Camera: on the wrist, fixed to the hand. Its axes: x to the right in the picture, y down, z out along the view.
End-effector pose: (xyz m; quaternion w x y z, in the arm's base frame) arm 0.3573 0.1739 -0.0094 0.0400 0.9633 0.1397 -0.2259
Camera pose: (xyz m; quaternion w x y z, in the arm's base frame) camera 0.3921 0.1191 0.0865 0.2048 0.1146 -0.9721 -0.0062
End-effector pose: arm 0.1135 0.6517 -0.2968 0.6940 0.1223 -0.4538 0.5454
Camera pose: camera 0.1044 0.7201 -0.3898 0.5805 0.4097 0.1328 -0.6910
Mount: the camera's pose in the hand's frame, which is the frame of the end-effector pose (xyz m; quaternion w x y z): -0.0267 0.0638 -0.0929 0.0158 -0.0278 0.0476 -0.9984
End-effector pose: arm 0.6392 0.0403 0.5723 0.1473 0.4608 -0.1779 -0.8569
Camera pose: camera 0.7373 -0.0213 0.5725 0.8319 -0.2216 -0.4881 0.1436
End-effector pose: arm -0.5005 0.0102 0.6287 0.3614 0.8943 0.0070 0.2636
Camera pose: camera -0.5791 0.0174 0.7134 0.2934 -0.0155 0.9029 -0.3139
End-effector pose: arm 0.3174 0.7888 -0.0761 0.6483 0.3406 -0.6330 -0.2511
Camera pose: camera 0.4009 0.8615 -0.0419 0.2008 -0.6313 -0.3679 0.6526
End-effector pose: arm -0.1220 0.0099 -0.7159 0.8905 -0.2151 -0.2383 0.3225
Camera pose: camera -0.1179 0.0151 -0.8315 0.3414 0.1944 -0.1851 -0.9008
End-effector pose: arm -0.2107 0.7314 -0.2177 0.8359 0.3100 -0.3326 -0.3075
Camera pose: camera -0.1374 0.8192 -0.2358 0.2693 -0.3283 -0.3526 0.8339
